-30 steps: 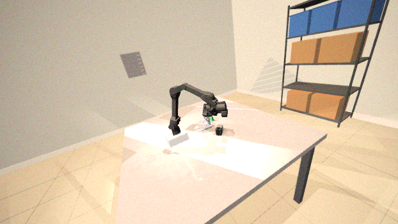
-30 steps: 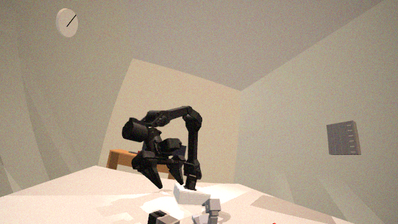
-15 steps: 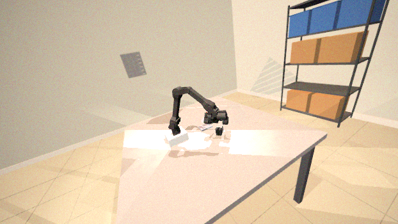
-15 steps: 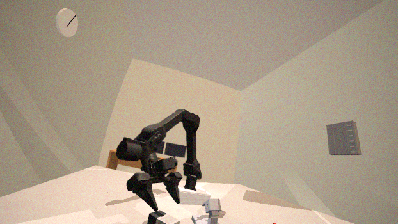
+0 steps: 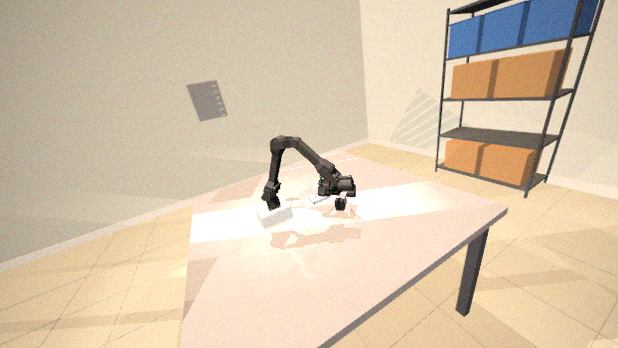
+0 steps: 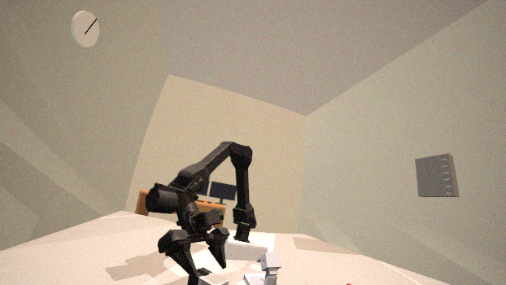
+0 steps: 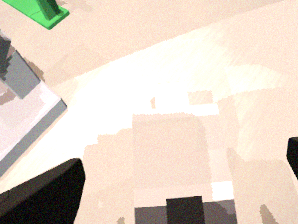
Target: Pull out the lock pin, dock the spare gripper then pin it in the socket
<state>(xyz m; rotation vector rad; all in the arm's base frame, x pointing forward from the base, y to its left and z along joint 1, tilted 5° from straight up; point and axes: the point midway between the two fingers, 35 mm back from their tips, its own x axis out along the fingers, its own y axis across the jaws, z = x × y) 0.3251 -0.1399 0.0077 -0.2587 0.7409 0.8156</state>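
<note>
The spare gripper lies 4 cm below my gripper tip and 1 cm to the left of it. Round my gripper tip: green part (28 cm to the left, 4 cm below, 3 cm ahead); mount (15 cm to the left, 6 cm behind, 2 cm below).
</note>
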